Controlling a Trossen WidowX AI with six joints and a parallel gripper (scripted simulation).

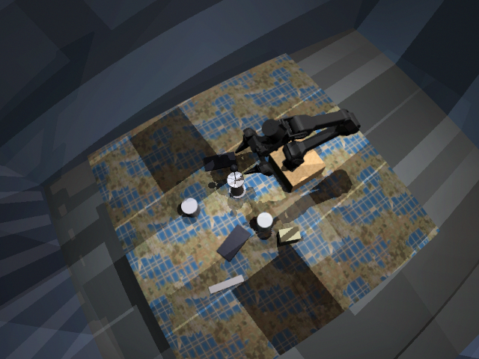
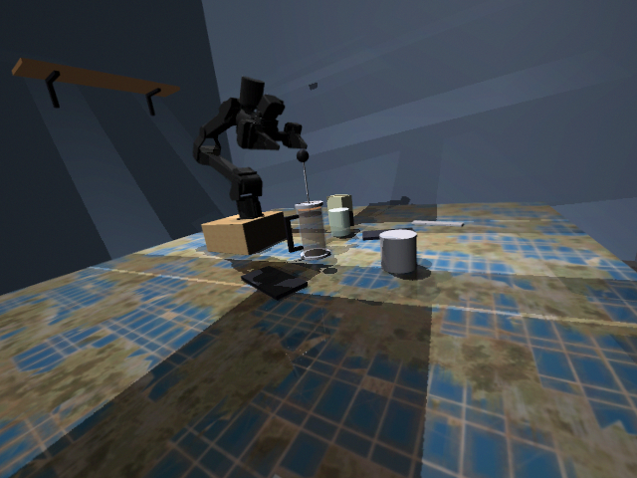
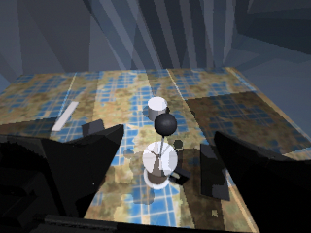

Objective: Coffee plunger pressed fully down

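Right now my gripper tip is 1 cm short of the coffee press, 2 cm to the left of it and 15 cm above it. The rest, counted from my gripper tip: grey bar 34 cm ahead, 27 cm to the left, 27 cm below; cream block 2 cm ahead, 30 cm to the left, 22 cm below.
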